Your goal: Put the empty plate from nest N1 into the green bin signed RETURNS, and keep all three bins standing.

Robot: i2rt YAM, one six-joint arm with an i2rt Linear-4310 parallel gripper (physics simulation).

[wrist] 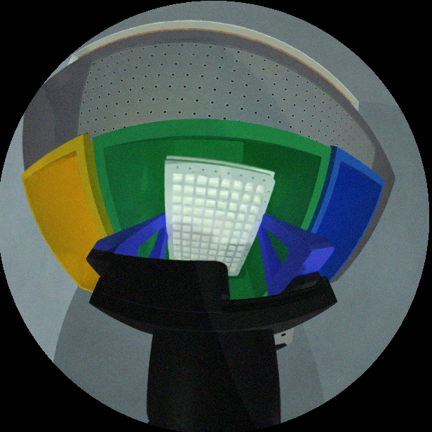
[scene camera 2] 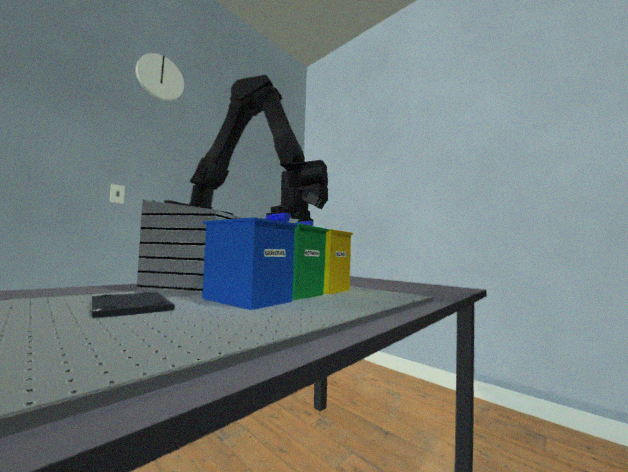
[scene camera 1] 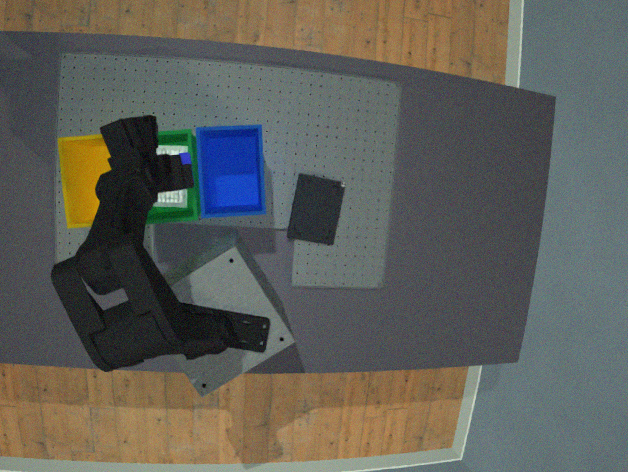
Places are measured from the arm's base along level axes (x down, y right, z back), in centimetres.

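Where they show: arm's base, origin of the base link: (scene camera 2: 199,210) (scene camera 1: 218,326).
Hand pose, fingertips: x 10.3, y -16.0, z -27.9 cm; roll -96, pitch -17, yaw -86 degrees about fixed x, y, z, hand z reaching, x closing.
Note:
Things, the pixels of their top centre, and the offset from my fingertips. "spot": a spot on its surface instead. Level surfaces: height alone.
- white many-welled plate, surface spot: (scene camera 1: 172,198) spot: dx -0.8, dy +2.2, dz +5.4 cm
- green bin, middle of its top: (scene camera 1: 162,177) (scene camera 2: 287,226) dx -5.1, dy +0.2, dz +1.3 cm
- blue bin, middle of its top: (scene camera 1: 231,171) (scene camera 2: 250,222) dx -4.8, dy +13.3, dz -2.4 cm
- yellow bin, middle of its top: (scene camera 1: 93,180) (scene camera 2: 318,231) dx -4.8, dy -13.5, dz +4.4 cm
- dark flat block, middle of its top: (scene camera 2: 131,298) (scene camera 1: 316,210) dx +11.7, dy +35.3, dz +2.9 cm
- perforated board, its level: dx +13.2 cm
My gripper (scene camera 1: 171,171) (scene camera 2: 291,219) (wrist: 212,216) is shut on the white many-welled plate (scene camera 1: 172,198) (wrist: 215,200), one blue finger at each side. The plate is inside the outline of the green bin (scene camera 1: 172,219) (scene camera 2: 309,276) (wrist: 210,128). The fingers reach down past the bin's rim, and in scene camera 2 the bins hide the plate and the fingertips. The blue bin (scene camera 1: 233,212) (scene camera 2: 248,268) (wrist: 377,181) and the yellow bin (scene camera 1: 62,177) (scene camera 2: 338,271) (wrist: 86,170) stand upright on either side of the green one. A label on nest N1 cannot be made out.
A dark flat block (scene camera 1: 315,209) (scene camera 2: 131,304) lies on the perforated board (scene camera 1: 345,121) (scene camera 2: 203,334) (wrist: 200,85), beyond the blue bin. The grey layered base block (scene camera 1: 223,284) (scene camera 2: 172,248) stands close to the bins, under the arm.

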